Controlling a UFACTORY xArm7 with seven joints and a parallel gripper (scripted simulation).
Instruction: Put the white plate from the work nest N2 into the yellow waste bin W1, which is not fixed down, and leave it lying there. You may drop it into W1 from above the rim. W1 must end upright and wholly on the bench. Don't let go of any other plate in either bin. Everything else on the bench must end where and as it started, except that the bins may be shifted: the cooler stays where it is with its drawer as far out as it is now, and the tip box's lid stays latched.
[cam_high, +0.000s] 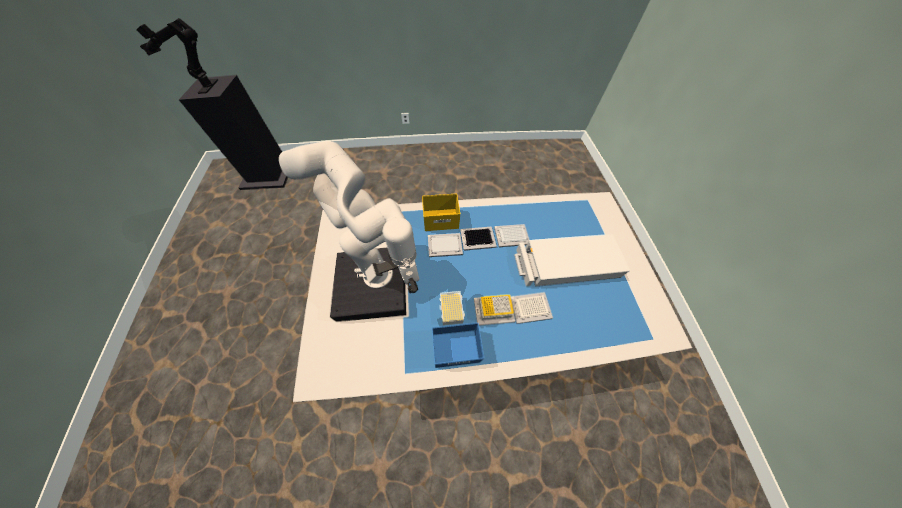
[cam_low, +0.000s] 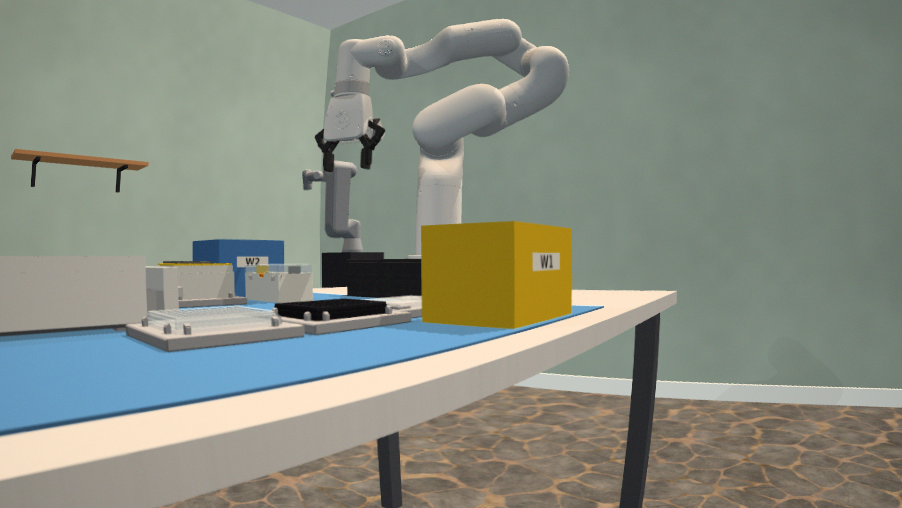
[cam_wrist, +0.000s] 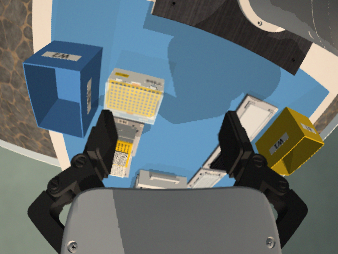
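The white plate is 50 cm ahead of my hand, 5 cm to the right of it and 25 cm below it. The rest, counted from my hand: blue bin W2: 16 cm ahead, 19 cm to the right, 24 cm below; then black plate: 31 cm ahead, 33 cm to the left, 25 cm below; then yellow rack: 33 cm ahead, 5 cm to the right, 22 cm below.
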